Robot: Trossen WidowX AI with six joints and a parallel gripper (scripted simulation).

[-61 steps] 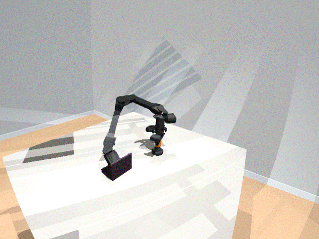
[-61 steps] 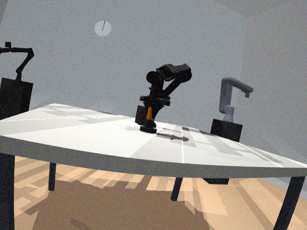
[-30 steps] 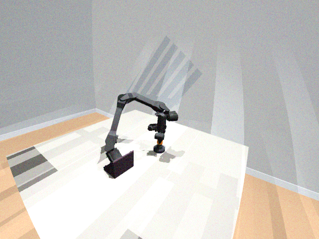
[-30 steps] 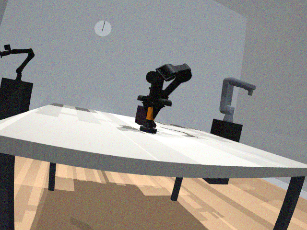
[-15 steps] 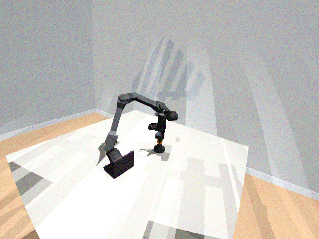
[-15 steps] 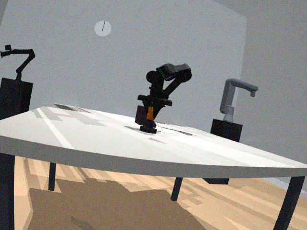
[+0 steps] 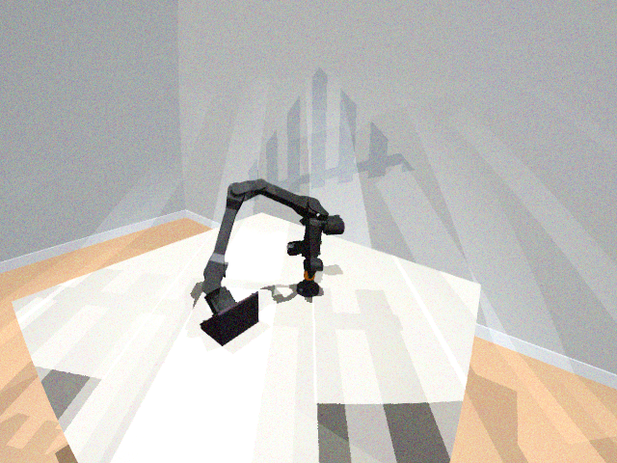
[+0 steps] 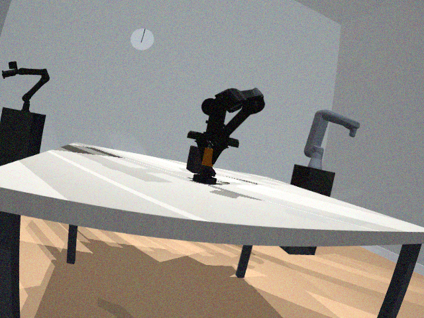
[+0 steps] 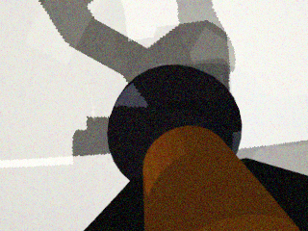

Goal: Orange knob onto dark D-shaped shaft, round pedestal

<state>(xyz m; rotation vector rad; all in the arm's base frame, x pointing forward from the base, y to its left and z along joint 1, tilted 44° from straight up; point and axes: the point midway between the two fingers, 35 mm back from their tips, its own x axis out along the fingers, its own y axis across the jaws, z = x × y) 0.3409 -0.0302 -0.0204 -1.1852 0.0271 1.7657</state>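
The orange knob lies 20 mm above my gripper tip. The rest, counted from my gripper tip: round dark pedestal: 40 mm below.
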